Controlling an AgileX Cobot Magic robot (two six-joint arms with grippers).
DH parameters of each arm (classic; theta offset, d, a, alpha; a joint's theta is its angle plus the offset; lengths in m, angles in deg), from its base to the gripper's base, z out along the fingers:
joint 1: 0 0.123 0 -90
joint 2: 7.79 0 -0.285 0
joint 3: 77.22 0 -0.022 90
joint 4: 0 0.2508 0 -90
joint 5: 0 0 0.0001 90
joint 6: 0 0.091 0 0
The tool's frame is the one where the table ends.
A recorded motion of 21 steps. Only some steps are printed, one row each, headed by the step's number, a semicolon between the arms.
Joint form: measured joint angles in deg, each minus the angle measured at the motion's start. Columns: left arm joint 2, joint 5, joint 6, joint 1, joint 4, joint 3; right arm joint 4, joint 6, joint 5, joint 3, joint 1, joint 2.
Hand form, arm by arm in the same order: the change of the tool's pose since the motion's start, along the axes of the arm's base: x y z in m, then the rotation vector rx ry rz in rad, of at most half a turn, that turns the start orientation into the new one. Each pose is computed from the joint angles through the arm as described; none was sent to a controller.
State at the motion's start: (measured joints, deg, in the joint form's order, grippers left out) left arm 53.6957 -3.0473 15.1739 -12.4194 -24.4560 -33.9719; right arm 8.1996 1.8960 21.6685 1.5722 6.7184 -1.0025
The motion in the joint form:
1: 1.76 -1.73 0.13 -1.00 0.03 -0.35; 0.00 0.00 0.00 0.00 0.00 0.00
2: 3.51 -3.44 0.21 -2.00 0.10 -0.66; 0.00 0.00 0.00 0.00 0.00 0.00
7: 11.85 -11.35 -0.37 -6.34 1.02 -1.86; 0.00 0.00 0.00 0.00 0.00 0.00
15: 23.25 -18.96 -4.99 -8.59 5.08 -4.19; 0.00 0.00 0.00 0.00 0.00 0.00
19: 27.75 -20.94 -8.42 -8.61 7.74 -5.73; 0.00 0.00 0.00 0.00 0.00 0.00
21: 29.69 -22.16 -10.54 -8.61 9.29 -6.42; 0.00 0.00 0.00 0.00 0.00 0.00
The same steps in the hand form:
1: 0.0060 -0.0039 -0.0018 0.0053 -0.0041 -0.0060; 0.0000 0.0000 0.0000 0.0000 0.0000 0.0000
2: 0.0118 -0.0080 -0.0040 0.0107 -0.0075 -0.0123; 0.0000 0.0000 0.0000 0.0000 0.0000 0.0000
7: 0.0371 -0.0287 -0.0190 0.0342 -0.0170 -0.0397; 0.0000 0.0000 0.0000 0.0000 0.0000 0.0000
15: 0.0710 -0.0494 -0.0467 0.0489 0.0047 -0.0548; 0.0000 0.0000 0.0000 0.0000 0.0000 0.0000
19: 0.0853 -0.0557 -0.0579 0.0398 0.0201 -0.0600; 0.0000 0.0000 0.0000 0.0000 0.0000 0.0000
21: 0.0914 -0.0586 -0.0624 0.0288 0.0208 -0.0632; 0.0000 0.0000 0.0000 0.0000 0.0000 0.0000

